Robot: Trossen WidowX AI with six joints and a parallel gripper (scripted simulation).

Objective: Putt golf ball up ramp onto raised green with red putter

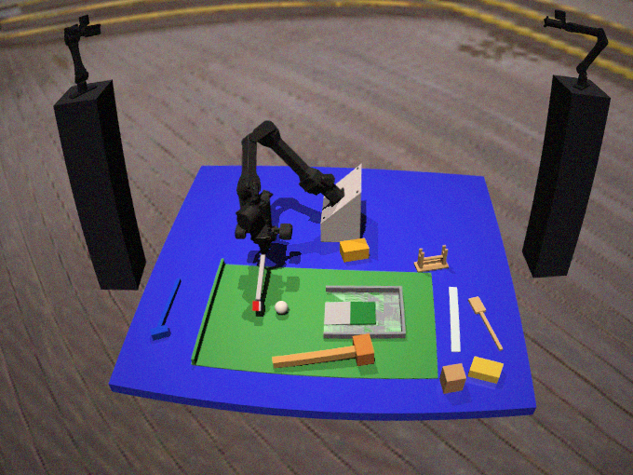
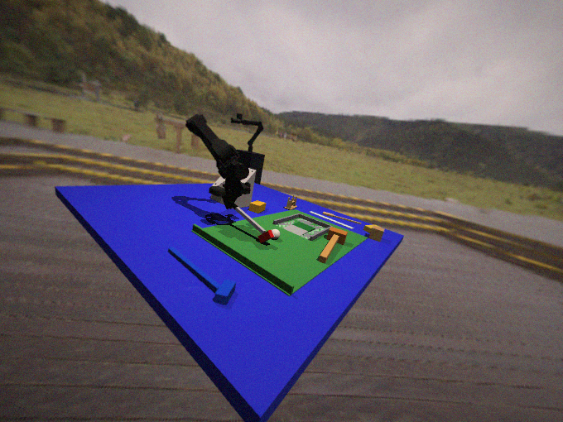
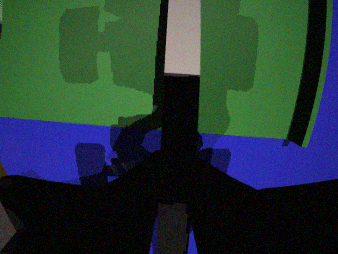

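My gripper tip is now 120 mm short of the red putter. Round my gripper tip: blue putter (220 mm ahead, 330 mm to the right, 60 mm below); then yellow block (60 mm behind, 300 mm to the left, 50 mm below); then white golf ball (220 mm ahead, 60 mm to the left, 50 mm below).
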